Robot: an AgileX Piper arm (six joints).
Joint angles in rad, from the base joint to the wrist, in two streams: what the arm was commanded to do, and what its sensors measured. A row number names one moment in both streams.
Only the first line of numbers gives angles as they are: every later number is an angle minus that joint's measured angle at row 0.
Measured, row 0:
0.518 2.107 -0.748 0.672 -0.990 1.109
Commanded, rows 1 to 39:
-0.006 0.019 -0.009 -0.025 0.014 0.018
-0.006 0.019 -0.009 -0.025 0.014 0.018
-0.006 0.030 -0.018 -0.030 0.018 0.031
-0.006 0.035 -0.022 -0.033 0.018 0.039
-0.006 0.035 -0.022 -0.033 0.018 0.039
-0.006 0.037 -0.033 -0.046 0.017 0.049
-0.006 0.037 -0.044 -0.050 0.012 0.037
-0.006 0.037 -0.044 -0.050 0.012 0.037
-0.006 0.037 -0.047 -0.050 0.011 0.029
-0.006 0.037 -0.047 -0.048 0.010 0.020
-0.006 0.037 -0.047 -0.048 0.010 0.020
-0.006 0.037 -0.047 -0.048 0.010 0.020
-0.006 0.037 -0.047 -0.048 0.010 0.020
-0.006 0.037 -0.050 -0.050 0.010 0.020
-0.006 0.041 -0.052 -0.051 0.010 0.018
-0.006 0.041 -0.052 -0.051 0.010 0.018
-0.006 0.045 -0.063 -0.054 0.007 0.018
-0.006 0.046 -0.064 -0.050 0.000 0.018
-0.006 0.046 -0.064 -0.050 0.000 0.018
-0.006 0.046 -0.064 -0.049 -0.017 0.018
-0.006 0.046 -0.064 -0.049 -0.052 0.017
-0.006 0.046 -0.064 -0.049 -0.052 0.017
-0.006 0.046 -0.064 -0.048 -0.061 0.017
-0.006 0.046 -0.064 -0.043 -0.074 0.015
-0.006 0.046 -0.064 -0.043 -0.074 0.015
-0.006 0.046 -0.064 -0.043 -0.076 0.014
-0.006 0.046 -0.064 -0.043 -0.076 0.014
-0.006 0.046 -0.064 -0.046 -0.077 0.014
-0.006 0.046 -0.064 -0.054 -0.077 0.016
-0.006 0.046 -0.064 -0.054 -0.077 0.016
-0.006 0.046 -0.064 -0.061 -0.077 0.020
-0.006 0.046 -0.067 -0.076 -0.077 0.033
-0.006 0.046 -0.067 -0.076 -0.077 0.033
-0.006 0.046 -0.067 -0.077 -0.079 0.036
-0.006 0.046 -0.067 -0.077 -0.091 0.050
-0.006 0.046 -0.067 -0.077 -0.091 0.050
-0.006 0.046 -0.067 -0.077 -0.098 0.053
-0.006 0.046 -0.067 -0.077 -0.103 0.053
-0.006 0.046 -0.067 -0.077 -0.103 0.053
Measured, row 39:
-0.002 0.053 -0.050 -0.038 -0.031 0.048
